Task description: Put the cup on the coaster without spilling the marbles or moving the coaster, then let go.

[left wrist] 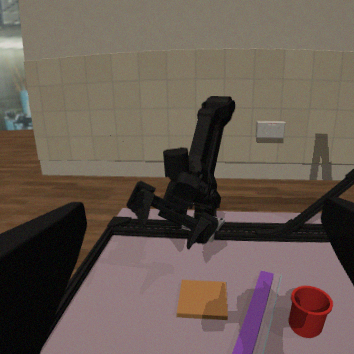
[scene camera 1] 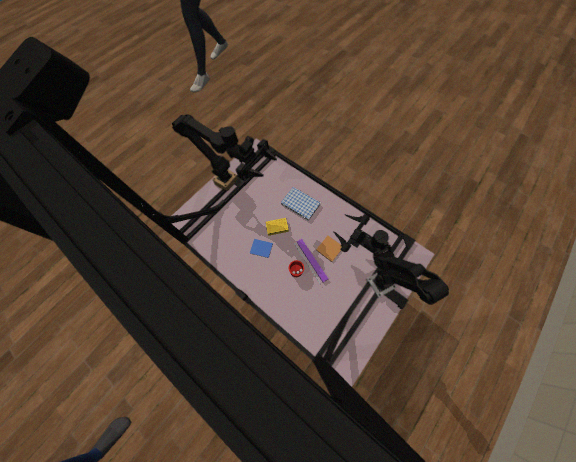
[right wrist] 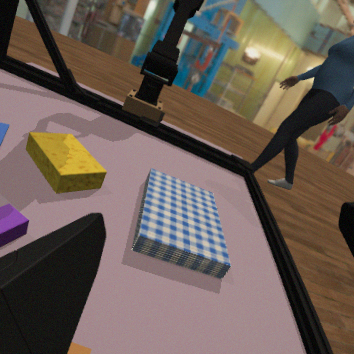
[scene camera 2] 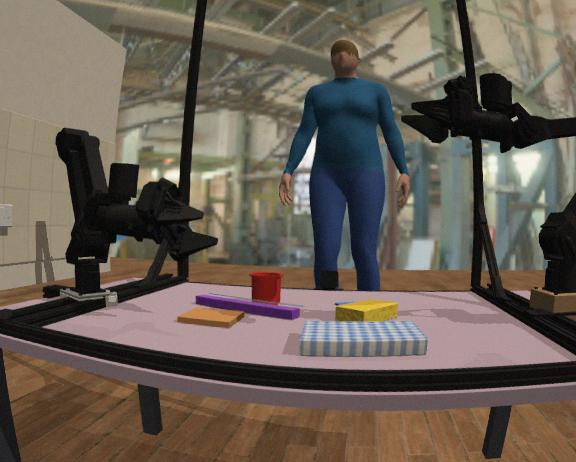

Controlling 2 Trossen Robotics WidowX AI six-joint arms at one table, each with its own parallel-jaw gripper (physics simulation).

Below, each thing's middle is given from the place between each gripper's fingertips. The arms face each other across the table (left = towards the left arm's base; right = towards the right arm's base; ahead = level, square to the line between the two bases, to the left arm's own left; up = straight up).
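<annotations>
My right hand is 160 mm above the orange square coaster (scene camera 2: 198, 316), 20 mm to the left of it and 70 mm past it. There's also a purple bar (scene camera 2: 257, 307), and that one is 160 mm below my right hand, 180 mm behind it and 20 mm to the left of it.
For my left hand, the orange square coaster is 38 cm below it, 35 cm to the right of it and 1 cm behind it, while the purple bar is 37 cm below that same left hand, 12 cm behind it and 31 cm to the right of it.
</annotations>
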